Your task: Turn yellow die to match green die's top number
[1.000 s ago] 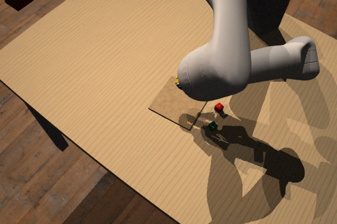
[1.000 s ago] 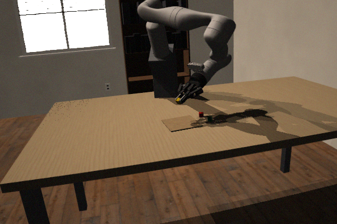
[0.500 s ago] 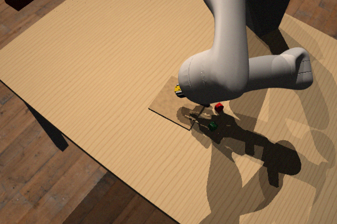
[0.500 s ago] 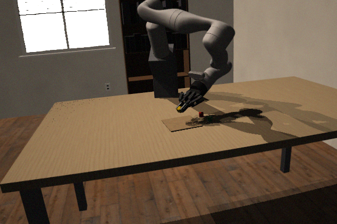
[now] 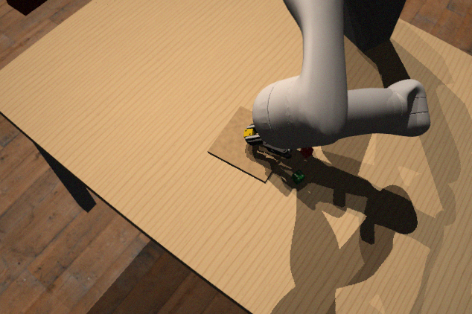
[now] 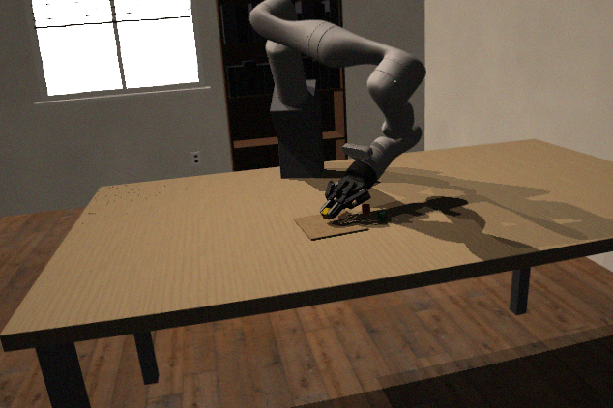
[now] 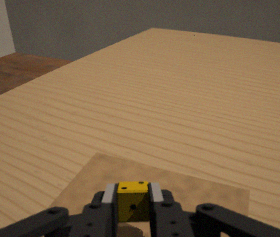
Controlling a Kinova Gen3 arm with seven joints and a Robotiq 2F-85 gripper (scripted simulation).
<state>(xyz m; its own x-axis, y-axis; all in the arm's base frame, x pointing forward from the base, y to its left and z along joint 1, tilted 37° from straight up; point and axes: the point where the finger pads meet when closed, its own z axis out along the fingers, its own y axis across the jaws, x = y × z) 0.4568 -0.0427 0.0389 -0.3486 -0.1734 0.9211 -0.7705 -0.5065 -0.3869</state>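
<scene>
Right now the yellow die is 1 cm to the right of my hand and 1 cm below it. From my hand the other things lie so: red die 11 cm to the left, 3 cm below, 3 cm behind; green die 12 cm to the left, 3 cm below, 3 cm ahead; brown mat 3 cm below.
</scene>
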